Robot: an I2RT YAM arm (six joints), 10 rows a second.
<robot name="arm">
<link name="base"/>
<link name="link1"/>
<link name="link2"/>
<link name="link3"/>
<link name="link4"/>
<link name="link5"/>
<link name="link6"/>
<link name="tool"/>
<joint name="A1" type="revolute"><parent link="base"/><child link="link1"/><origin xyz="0 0 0.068" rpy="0 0 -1.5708"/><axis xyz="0 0 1"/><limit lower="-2.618" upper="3.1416"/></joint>
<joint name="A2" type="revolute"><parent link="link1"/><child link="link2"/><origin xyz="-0.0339 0.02 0.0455" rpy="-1.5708 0 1.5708"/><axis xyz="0 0 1"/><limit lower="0" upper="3.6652"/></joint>
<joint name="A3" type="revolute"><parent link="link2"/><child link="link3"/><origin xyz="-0.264 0 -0.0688" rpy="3.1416 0 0"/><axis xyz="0 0 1"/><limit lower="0" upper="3.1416"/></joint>
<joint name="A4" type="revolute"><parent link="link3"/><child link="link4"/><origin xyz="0.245 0.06 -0.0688" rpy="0 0 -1.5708"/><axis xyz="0 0 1"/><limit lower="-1.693" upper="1.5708"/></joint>
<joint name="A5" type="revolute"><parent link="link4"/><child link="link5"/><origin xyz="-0.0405 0.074 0.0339" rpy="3.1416 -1.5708 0"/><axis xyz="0 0 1"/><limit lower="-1.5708" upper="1.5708"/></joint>
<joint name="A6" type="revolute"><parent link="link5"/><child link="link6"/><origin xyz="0 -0.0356 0.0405" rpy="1.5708 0 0"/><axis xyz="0 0 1"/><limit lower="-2.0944" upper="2.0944"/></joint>
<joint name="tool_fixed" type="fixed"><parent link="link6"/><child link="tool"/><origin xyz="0 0 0" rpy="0 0 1.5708"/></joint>
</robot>
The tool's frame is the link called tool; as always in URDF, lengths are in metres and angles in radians.
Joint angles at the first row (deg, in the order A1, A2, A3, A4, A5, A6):
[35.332, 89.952, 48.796, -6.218, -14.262, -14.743]
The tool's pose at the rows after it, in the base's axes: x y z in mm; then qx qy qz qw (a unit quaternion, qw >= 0):
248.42 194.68 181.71 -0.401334 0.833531 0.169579 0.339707
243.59 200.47 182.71 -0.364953 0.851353 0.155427 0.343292
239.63 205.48 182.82 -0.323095 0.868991 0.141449 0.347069
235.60 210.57 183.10 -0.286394 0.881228 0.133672 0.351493
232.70 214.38 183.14 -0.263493 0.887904 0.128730 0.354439
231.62 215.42 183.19 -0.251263 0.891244 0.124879 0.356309
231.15 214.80 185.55 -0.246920 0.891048 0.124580 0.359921
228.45 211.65 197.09 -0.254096 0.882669 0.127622 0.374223
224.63 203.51 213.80 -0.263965 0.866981 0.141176 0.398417
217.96 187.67 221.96 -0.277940 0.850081 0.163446 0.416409
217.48 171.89 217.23 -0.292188 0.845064 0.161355 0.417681
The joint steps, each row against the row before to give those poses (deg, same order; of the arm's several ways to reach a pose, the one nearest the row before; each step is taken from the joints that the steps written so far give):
[1.551, -0.634, -0.831, 1.158, 3.541, 4.502]
[1.881, -0.284, -0.065, 0.130, 4.590, 5.072]
[1.683, -0.021, 0.021, 0.024, 4.656, 5.421]
[1.595, 0.022, 0.046, 0.108, 3.715, 4.873]
[1.136, 0.108, 0.107, -0.021, 2.426, 3.104]
[0.416, 0.001, 0.022, -0.087, 1.290, 1.465]
[0.022, -0.483, -0.001, -0.110, 0.394, 0.349]
[-0.087, -2.425, -0.020, -0.570, -0.088, -1.311]
[-0.787, -4.066, -0.723, 0.243, -1.442, -2.098]
[-1.881, -4.894, -3.123, 1.529, -3.760, -2.514]
[-2.753, -2.143, -2.733, 0.633, -2.732, -3.322]

